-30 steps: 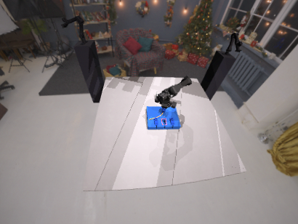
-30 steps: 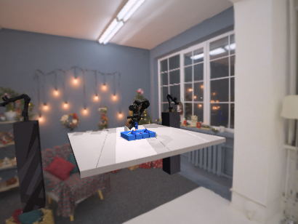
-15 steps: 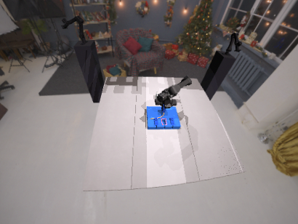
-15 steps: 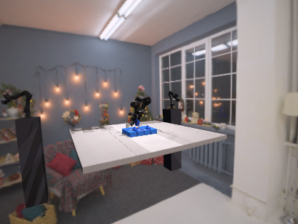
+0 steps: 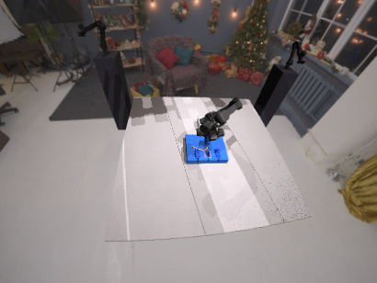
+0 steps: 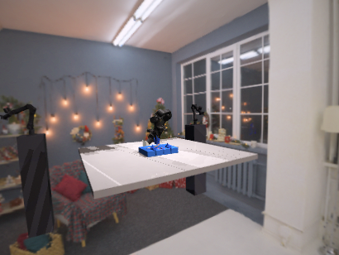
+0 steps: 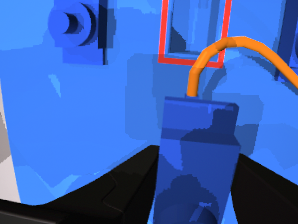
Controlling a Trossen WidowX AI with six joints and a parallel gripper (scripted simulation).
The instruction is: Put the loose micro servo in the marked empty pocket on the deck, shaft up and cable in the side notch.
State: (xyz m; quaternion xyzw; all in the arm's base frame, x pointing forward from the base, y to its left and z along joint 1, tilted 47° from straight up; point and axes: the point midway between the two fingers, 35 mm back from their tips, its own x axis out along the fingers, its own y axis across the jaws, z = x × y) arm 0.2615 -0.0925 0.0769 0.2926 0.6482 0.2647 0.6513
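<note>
Now: the blue deck 4 cm behind my gripper tip and 10 cm below it.
</note>
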